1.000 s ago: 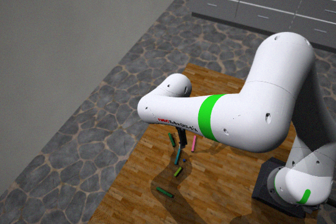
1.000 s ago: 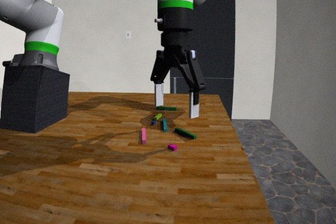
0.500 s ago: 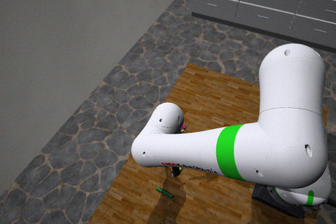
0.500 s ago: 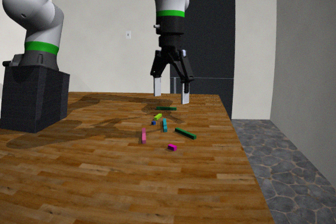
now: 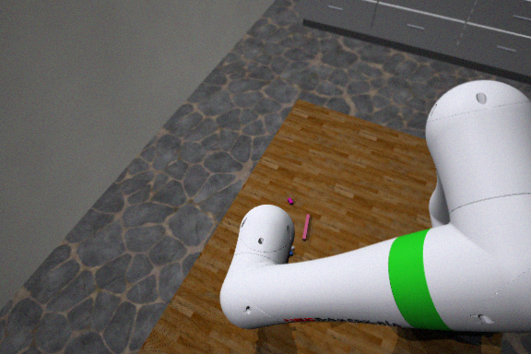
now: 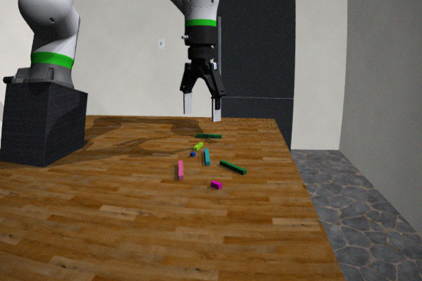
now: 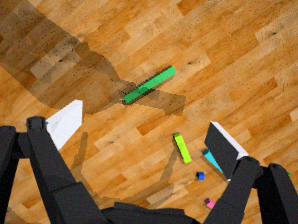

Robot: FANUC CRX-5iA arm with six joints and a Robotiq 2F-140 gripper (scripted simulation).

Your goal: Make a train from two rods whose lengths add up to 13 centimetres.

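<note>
My hand is 9 cm to the left of the lime rod, 7 cm above it and 1 cm short of it. The rest, counted from my hand: small blue rod: 16 cm to the right, 7 cm below, 1 cm ahead; then pink rod: 26 cm to the right, 7 cm below, 1 cm ahead; then turquoise rod: 17 cm to the right, 7 cm below, 5 cm ahead.
</note>
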